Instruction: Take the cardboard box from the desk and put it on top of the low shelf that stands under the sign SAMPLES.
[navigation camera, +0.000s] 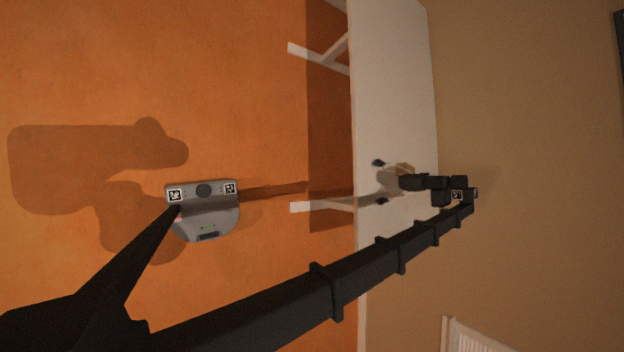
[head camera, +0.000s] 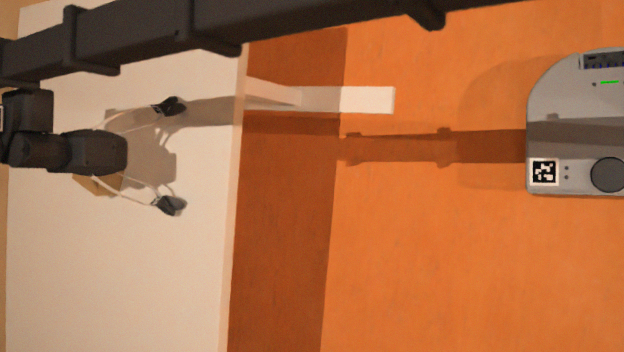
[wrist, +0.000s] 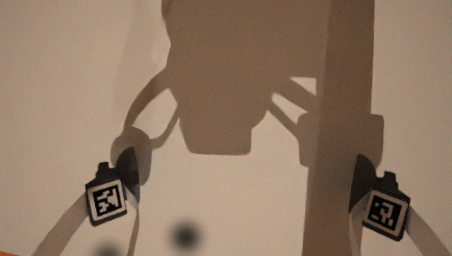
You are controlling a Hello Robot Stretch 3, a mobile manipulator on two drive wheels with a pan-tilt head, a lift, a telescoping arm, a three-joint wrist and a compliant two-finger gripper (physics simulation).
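Pixels of known places: gripper, between the fingertips: [navigation camera: 375, 181] [head camera: 181, 156] [wrist: 241, 171]; robot's base, origin of its link: [navigation camera: 203, 190] [head camera: 607, 173].
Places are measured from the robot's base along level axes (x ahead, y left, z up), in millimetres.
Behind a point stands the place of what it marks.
Observation:
The cardboard box [head camera: 100, 186] @(x 34, y -816, z 765 mm) [navigation camera: 406, 167] @(x 29, y -823, z 771 mm) is on the white desk [head camera: 120, 280] @(x 218, y -819, z 721 mm) [navigation camera: 390, 90] @(x 419, y -830, z 720 mm) [wrist: 225, 210] @(x -8, y -614, z 720 mm), near the wall side. It is partly hidden by the dark gripper body and does not show in the wrist view. My gripper [head camera: 172, 155] @(x -20, y -645, z 720 mm) [navigation camera: 380, 181] @(x -20, y -645, z 720 mm) [wrist: 241, 171] @(x -20, y -645, z 720 mm) is open over the desk, its two fingertips wide apart with nothing between them. The fingertips are nearer the desk's front edge than the box, and the box lies beside and under the gripper body. The low shelf and the sign SAMPLES do not show.
The extended arm [head camera: 215, 25] @(x -84, y -233, z 1069 mm) [navigation camera: 410, 240] @(x -86, y -298, z 1067 mm) crosses over the desk. My base [head camera: 560, 100] @(x -156, y -97, z 160 mm) [navigation camera: 215, 212] @(x -119, y -43, z 160 mm) stands on the orange floor in front of the desk. A white desk leg [head camera: 367, 100] [navigation camera: 305, 206] reaches out towards the base. The tan wall [navigation camera: 525, 125] @(x 183, y -1344, z 1138 mm) is behind the desk.

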